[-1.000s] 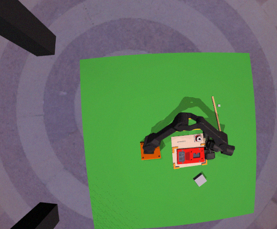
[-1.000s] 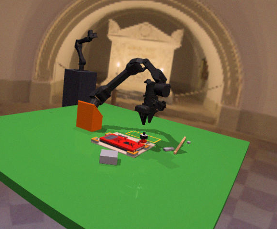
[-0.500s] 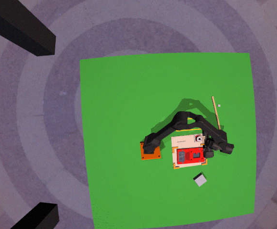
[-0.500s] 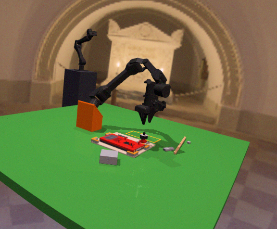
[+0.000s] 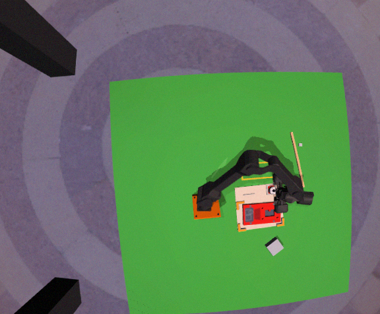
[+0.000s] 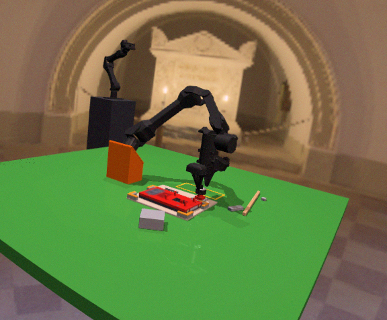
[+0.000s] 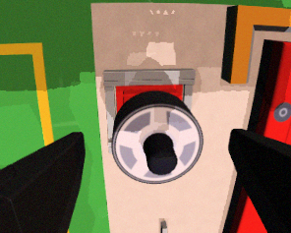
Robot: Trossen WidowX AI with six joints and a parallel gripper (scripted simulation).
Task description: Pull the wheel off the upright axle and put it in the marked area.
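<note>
Now: gripper tip 1 cm above the wheel. Round my gripper tip: small grey cube: 16 cm ahead, 23 cm to the left, 5 cm below; wooden stick: 15 cm ahead, 15 cm to the left, 5 cm below; grey box: 2 cm ahead, 31 cm to the right, 3 cm below.
</note>
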